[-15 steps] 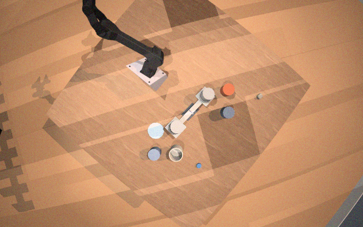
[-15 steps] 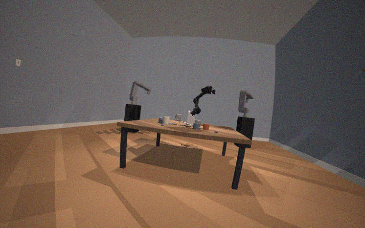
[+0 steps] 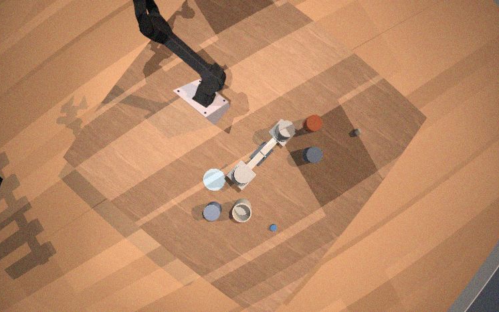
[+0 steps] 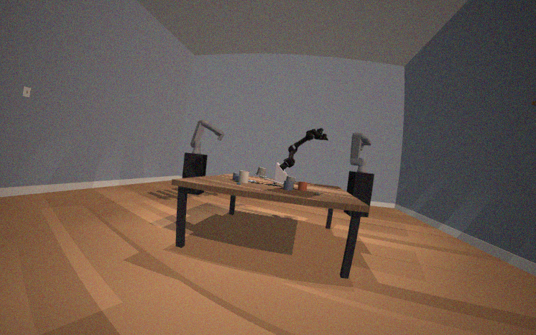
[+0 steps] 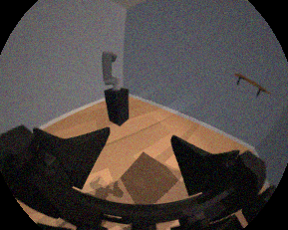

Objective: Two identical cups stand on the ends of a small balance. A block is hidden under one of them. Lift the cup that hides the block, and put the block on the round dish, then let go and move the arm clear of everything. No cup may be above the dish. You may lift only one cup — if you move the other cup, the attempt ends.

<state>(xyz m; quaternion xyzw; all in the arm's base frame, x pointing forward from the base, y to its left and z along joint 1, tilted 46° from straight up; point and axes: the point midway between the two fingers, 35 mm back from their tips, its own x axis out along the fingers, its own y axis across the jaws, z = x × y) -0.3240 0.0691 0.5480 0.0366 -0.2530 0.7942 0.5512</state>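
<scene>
My gripper tip is 63 cm short of the small pale block, 39 cm to the left of it and 47 cm above it. The rest, counted from my gripper tip: round dish: 47 cm ahead, 74 cm to the right, 51 cm below; then orange cylinder: 70 cm ahead, 30 cm to the right, 48 cm below; then beige cup: 65 cm ahead, 78 cm to the right, 47 cm below.
</scene>
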